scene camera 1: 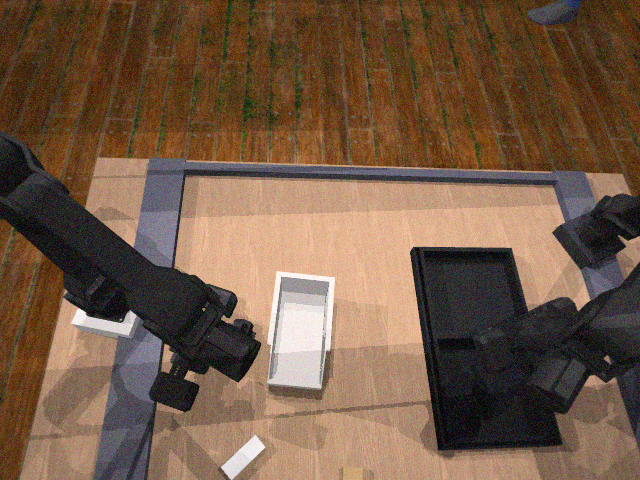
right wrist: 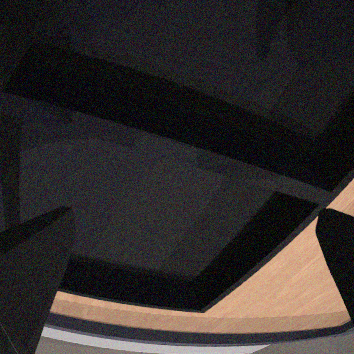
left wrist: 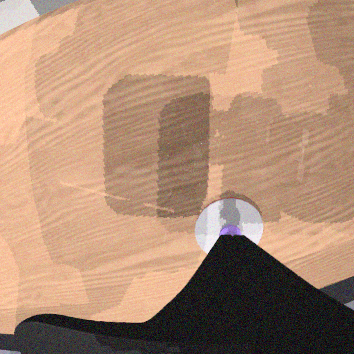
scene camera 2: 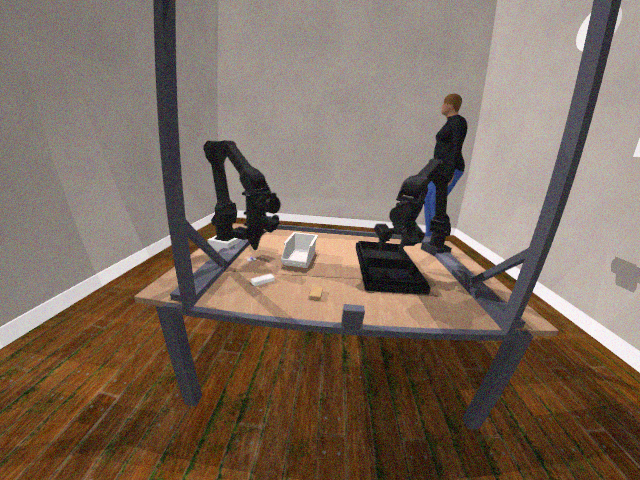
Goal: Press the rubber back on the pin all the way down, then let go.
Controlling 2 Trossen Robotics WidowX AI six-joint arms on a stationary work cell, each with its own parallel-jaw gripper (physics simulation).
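Pixels of known places: left gripper, between the fingertips: point(left wrist: 229, 245) point(scene camera 2: 255, 249); right gripper, between the fingertips: point(scene camera 1: 495, 330) point(right wrist: 200, 222) point(scene camera 2: 390, 248); left arm's base, origin of its link: point(scene camera 1: 111, 302) point(scene camera 2: 224, 237); right arm's base, origin of its link: point(scene camera 1: 593, 235) point(scene camera 2: 436, 244).
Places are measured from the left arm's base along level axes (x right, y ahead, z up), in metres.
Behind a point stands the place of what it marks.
Note:
The pin is a round pale disc point(left wrist: 204, 230) {z -0.040, x 0.052, y 0.167 m} point(scene camera 2: 251, 258) {z -0.035, x 0.068, y 0.169 m} lying on the table in the lower middle of the left wrist view. The small purple rubber back point(left wrist: 230, 230) {z -0.034, x 0.065, y 0.170 m} shows at its middle, partly covered by the fingertips; how far down it sits cannot be told. My left gripper point(left wrist: 229, 245) {z 0.000, x 0.061, y 0.182 m} point(scene camera 2: 254, 246) {z 0.000, x 0.061, y 0.182 m} is shut with nothing between its fingers, and its tips overlap the rubber back in that view. In scene camera 2 the tips are a little above the disc. In scene camera 1 the pin does not show. My right gripper point(right wrist: 200, 222) {z 0.038, x -0.075, y 0.668 m} is open and empty above the black tray.
A white bin point(scene camera 1: 301, 330) {z -0.037, x -0.029, y 0.335 m} point(scene camera 2: 299, 255) {z -0.037, x -0.039, y 0.324 m} stands right of the left gripper. The divided black tray point(scene camera 1: 427, 330) {z -0.039, x -0.079, y 0.570 m} point(scene camera 2: 364, 273) {z -0.018, x 0.055, y 0.591 m} lies at the right. A white block point(scene camera 1: 242, 457) {z -0.028, x 0.196, y 0.283 m} point(scene camera 2: 262, 279) {z -0.028, x 0.205, y 0.288 m} and a tan block point(scene camera 1: 353, 473) {z -0.028, x 0.187, y 0.463 m} point(scene camera 2: 315, 293) {z -0.028, x 0.218, y 0.466 m} lie nearer the front. A person point(scene camera 2: 450, 139) stands behind the right arm.

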